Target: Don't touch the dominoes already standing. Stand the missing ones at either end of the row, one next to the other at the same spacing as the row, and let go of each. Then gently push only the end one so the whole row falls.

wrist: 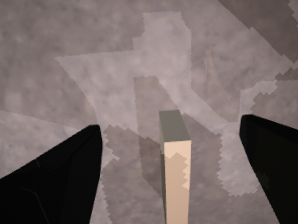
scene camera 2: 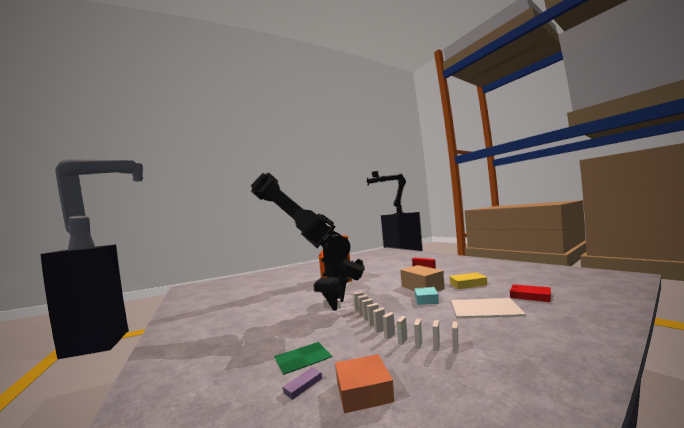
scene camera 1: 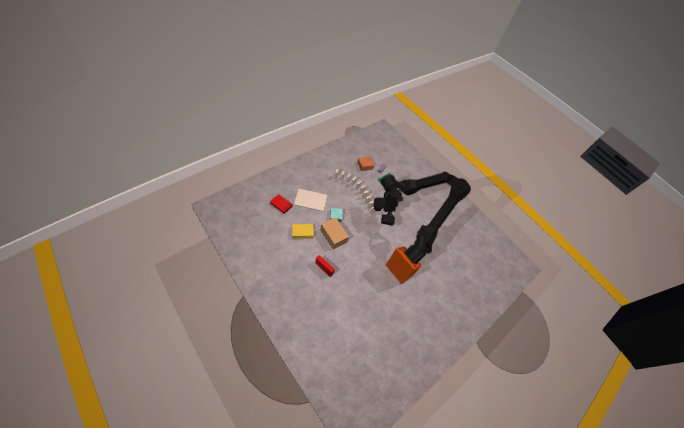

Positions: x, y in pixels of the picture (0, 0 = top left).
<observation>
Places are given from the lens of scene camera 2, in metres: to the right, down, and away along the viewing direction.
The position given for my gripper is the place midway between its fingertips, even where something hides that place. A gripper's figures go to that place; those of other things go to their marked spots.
my gripper [scene camera 2: 338, 306]: -0.01, 0.27, 0.69
green tile [scene camera 2: 290, 361]: -0.10, 0.28, 0.44
tan box [scene camera 2: 414, 277]: 0.23, 0.20, 0.76
orange block [scene camera 2: 363, 383]: 0.03, 0.23, 0.32
cream sheet [scene camera 2: 496, 307]: 0.38, 0.23, 0.56
The marked spots on the tan box and the cream sheet are 0.26 m apart.
</observation>
